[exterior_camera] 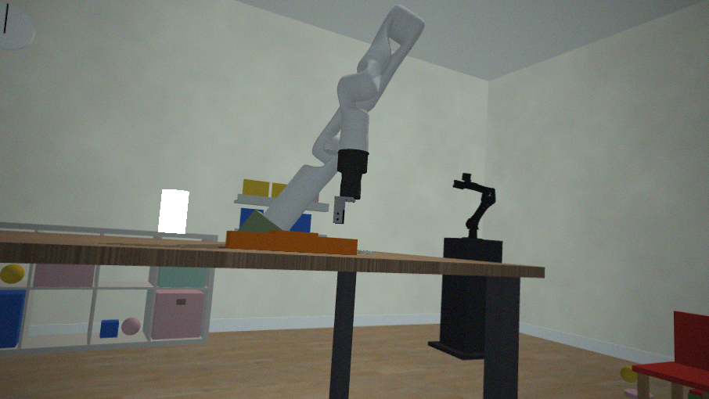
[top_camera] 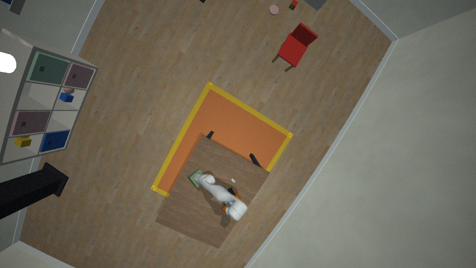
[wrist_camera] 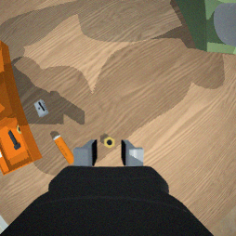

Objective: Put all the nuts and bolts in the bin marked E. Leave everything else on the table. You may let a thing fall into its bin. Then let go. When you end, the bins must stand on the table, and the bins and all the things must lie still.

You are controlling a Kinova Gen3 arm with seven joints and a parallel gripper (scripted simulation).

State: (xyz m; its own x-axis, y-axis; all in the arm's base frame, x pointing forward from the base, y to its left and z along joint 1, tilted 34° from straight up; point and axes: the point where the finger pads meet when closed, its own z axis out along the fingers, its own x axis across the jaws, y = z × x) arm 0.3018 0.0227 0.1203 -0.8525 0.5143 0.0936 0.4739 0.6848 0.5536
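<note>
Right now my hand is 150 mm short of the dark bolt, 80 mm to the left of it and 80 mm above it. The rest, counted from my hand: white domino 10 mm ahead, 70 mm to the left, 80 mm below; orange marker 70 mm ahead, 20 mm to the right, 80 mm below; white sharpener-like piece 80 mm ahead, 110 mm to the right, 80 mm below.
</note>
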